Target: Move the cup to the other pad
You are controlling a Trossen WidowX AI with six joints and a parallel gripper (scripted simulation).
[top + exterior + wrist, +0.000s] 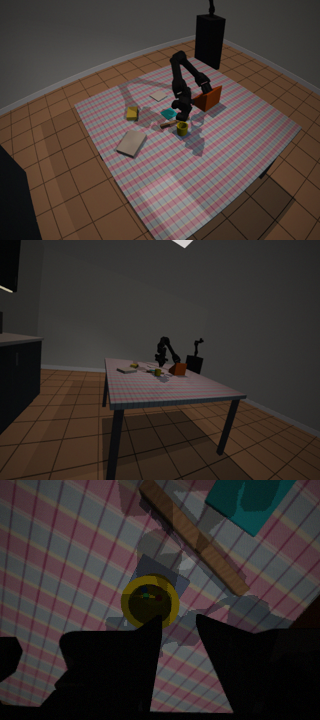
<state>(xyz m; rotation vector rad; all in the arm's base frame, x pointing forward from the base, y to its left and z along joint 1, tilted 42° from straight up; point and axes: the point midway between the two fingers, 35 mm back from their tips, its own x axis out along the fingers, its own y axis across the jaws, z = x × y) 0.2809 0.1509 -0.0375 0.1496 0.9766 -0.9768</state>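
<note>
Right now my gripper tip is 6 cm above the yellow cup, 2 cm to the right of it and 2 cm short of it. From my gripper tip the other things lie so: wooden bar 10 cm below, 8 cm to the right, 2 cm ahead; teal pad 18 cm to the right, 10 cm below, 1 cm ahead; blue-grey pad 10 cm below, 3 cm ahead, 2 cm to the left.
</note>
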